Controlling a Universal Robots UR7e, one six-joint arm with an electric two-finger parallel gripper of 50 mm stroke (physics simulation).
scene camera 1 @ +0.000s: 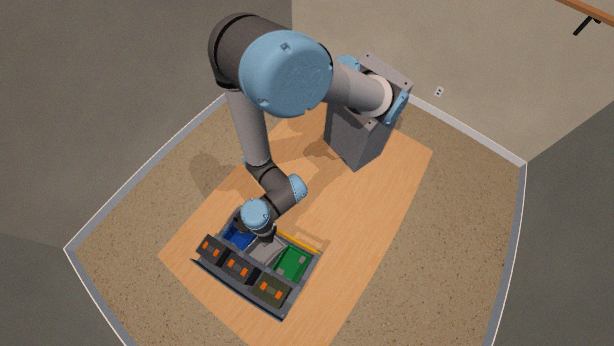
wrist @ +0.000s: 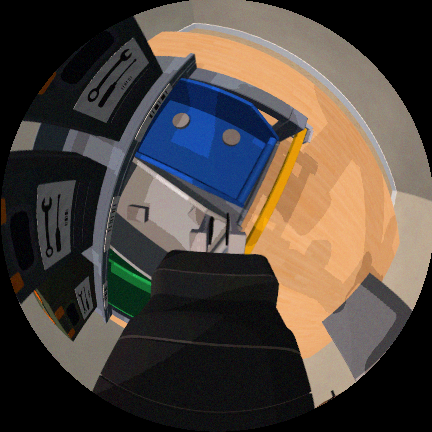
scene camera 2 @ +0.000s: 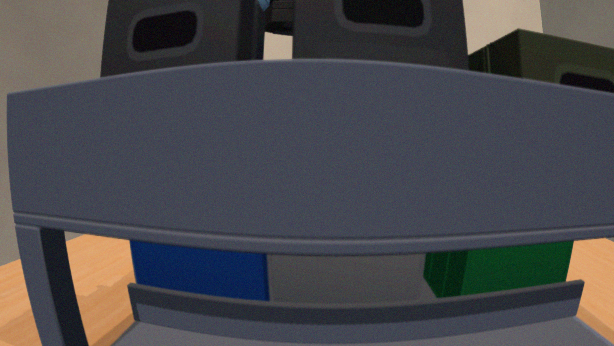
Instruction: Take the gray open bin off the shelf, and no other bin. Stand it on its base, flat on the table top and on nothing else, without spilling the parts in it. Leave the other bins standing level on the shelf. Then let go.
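Places are measured from the arm's base along level axes (x ahead, y left, z up), in millimetres.
Pixels of known places: gripper, fingertip midpoint: (wrist: 219,222).
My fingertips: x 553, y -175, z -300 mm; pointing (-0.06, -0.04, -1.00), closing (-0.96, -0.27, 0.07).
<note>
Behind a point stands the place of what it marks.
The gray open bin (scene camera 1: 266,251) {x 604, y -147, z -347 mm} (scene camera 2: 345,277) {x 701, y -175, z -312 mm} (wrist: 170,215) {x 614, y -151, z -347 mm} is in the shelf's lower tier, between the blue bin (scene camera 1: 240,239) {x 605, y -270, z -353 mm} (scene camera 2: 200,270) {x 691, y -268, z -313 mm} (wrist: 200,165) {x 595, y -229, z -352 mm} and the green bin (scene camera 1: 294,262) {x 599, y -28, z -354 mm} (scene camera 2: 515,270) {x 715, y -48, z -317 mm} (wrist: 122,292) {x 671, y 10, z -319 mm}. In the wrist view it looks turned slightly against the blue bin, with dark gaps on both sides. A small gray part (wrist: 138,213) {x 658, y -143, z -332 mm} is in it. My gripper (wrist: 219,222) {x 553, y -175, z -300 mm} is shut on the gray bin at its front part, near the yellow strip. The grip is partly hidden by the gripper body, and I cannot tell whether the bin's base touches the shelf.
The gray-blue shelf (scene camera 2: 320,150) {x 786, y -201, z -231 mm} carries two black cases (scene camera 1: 214,248) {x 691, y -261, z -139 mm} (scene camera 1: 241,267) {x 704, y -150, z -129 mm} and an olive case (scene camera 1: 271,290) {x 729, y -42, z -164 mm} on its upper tier, beside the bins. A yellow strip (scene camera 1: 300,241) {x 525, y -33, z -297 mm} (wrist: 280,187) {x 502, y -232, z -297 mm} runs along the front. The wooden table (scene camera 1: 350,210) {x 301, y 107, z -362 mm} (wrist: 350,200) {x 294, y -285, z -362 mm} extends toward the robot's pedestal (scene camera 1: 355,140) {x 90, y 25, z -161 mm}.
</note>
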